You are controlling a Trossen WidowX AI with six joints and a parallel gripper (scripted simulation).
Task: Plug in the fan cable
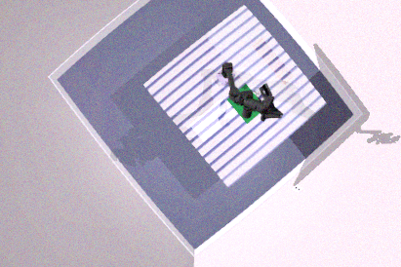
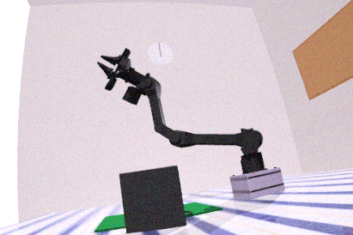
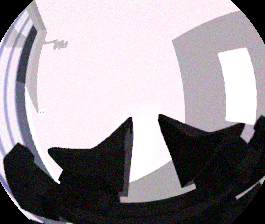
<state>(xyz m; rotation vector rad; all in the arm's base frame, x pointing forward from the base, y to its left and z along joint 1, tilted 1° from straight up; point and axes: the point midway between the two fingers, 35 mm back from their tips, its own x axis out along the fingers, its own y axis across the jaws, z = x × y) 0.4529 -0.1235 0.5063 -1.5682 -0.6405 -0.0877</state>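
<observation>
Right now my gripper tip is 18 cm past the fan plug, 9 cm to the right of it and 57 cm above it. From my gripper tip the other things lie so: fan 14 cm behind, 31 cm to the left, 53 cm below; green board 14 cm behind, 14 cm to the left, 61 cm below.
</observation>
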